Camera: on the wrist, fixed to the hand. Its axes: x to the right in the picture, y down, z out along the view.
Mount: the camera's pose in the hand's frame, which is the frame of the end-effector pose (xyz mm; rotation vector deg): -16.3 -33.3 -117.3 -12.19 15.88 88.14
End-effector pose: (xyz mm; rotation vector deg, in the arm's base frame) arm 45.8 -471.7 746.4 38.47 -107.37 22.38
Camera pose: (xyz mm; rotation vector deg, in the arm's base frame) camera 157.3 -428.7 775.6 -60.69 -101.80 64.36
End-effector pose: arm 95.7 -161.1 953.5 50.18 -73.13 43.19
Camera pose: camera 178.1 -74.3 924.8 -32.99 -91.67 101.46
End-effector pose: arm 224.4 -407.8 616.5 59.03 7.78 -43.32
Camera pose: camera 219.3 -313.8 537.3 42.26 -18.64 44.88
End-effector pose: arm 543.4 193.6 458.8 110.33 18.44 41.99
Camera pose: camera 461.2 285.1 459.7 90.78 -67.75 107.79
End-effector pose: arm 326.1 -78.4 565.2 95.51 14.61 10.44
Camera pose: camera 277.0 32.7 545.8 73.69 -50.02 86.76
